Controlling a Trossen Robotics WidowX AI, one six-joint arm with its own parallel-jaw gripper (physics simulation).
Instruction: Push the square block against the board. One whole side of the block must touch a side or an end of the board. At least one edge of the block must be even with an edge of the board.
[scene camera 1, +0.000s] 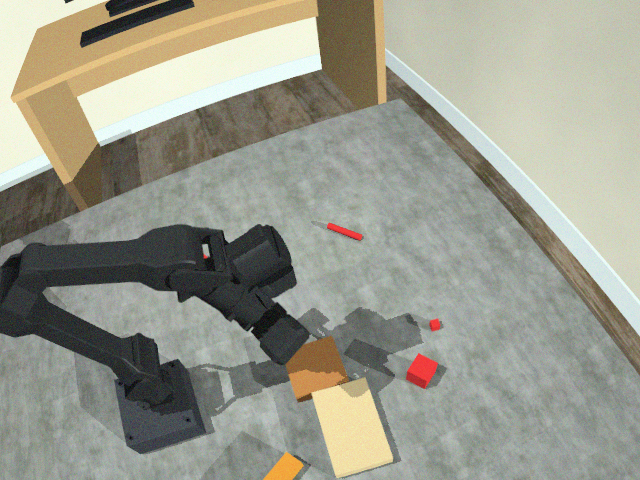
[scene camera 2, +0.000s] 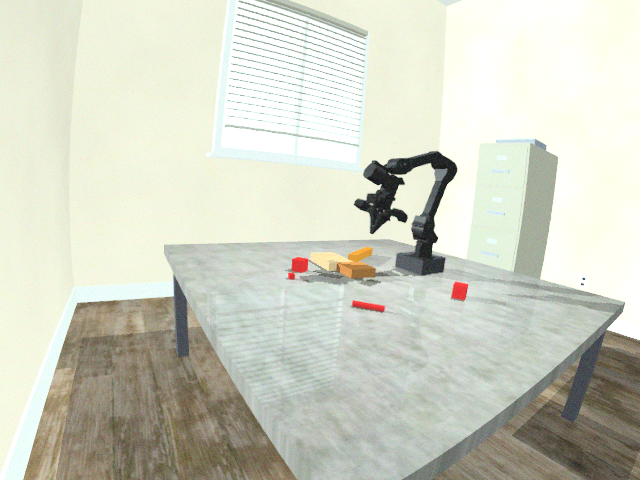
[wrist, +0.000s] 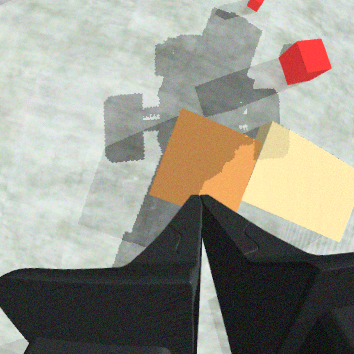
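Seen in the pictures: gripper, fingertip midpoint: (scene camera 2: 371, 233) (wrist: 198, 202); arm's base, origin of the base link: (scene camera 1: 155, 390) (scene camera 2: 423, 256).
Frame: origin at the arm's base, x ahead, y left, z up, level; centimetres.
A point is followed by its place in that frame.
Note:
The square block (scene camera 1: 318, 361) @[x 30.2, y -2.8, z -2.7 cm] (scene camera 2: 356, 270) @[x 32.5, y 1.4, z -3.0 cm] (wrist: 200, 155) @[x 30.2, y -2.3, z -2.7 cm], orange-brown and partly in shadow, lies flat at the near-square end of the pale yellow board (scene camera 1: 354, 428) @[x 31.6, y -17.2, z -2.7 cm] (scene camera 2: 326, 260) @[x 36.1, y -12.0, z -2.7 cm] (wrist: 305, 180) @[x 31.7, y -15.5, z -2.7 cm]. One side of the block runs along that end and appears to touch it, with no gap visible. The block is offset sideways: in scene camera 1 it sticks out left of the board, and its corners do not line up with the board's corners. My gripper (scene camera 2: 372, 231) @[x 26.4, y -0.7, z 8.8 cm] (wrist: 198, 202) @[x 26.4, y -0.7, z 8.8 cm] is shut and empty, raised above the table. The arm hides its fingertips in scene camera 1.
A red cube (scene camera 1: 422, 370) @[x 46.3, y -12.2, z -1.6 cm] (scene camera 2: 299, 265) @[x 47.7, y -9.7, z -3.4 cm] (wrist: 306, 61) @[x 45.1, y -10.7, z -1.6 cm] and a tiny red cube (scene camera 1: 434, 324) @[x 53.1, y -3.6, z -4.0 cm] (scene camera 2: 291, 276) @[x 53.7, y -2.6, z -4.7 cm] (wrist: 256, 4) @[x 52.5, y -3.5, z -4.6 cm] lie beyond the block. An orange bar (scene camera 1: 284, 467) @[x 18.5, y -19.8, z -2.5 cm] (scene camera 2: 360, 253) @[x 14.4, y -21.2, z -2.8 cm], a red-handled tool (scene camera 1: 344, 231) @[x 45.7, y 25.2, z -4.4 cm] (scene camera 2: 368, 305) @[x 46.2, y 26.1, z -4.5 cm] and another red cube (scene camera 2: 459, 290) @[x 14.9, y 29.7, z -3.0 cm] also lie on the table.

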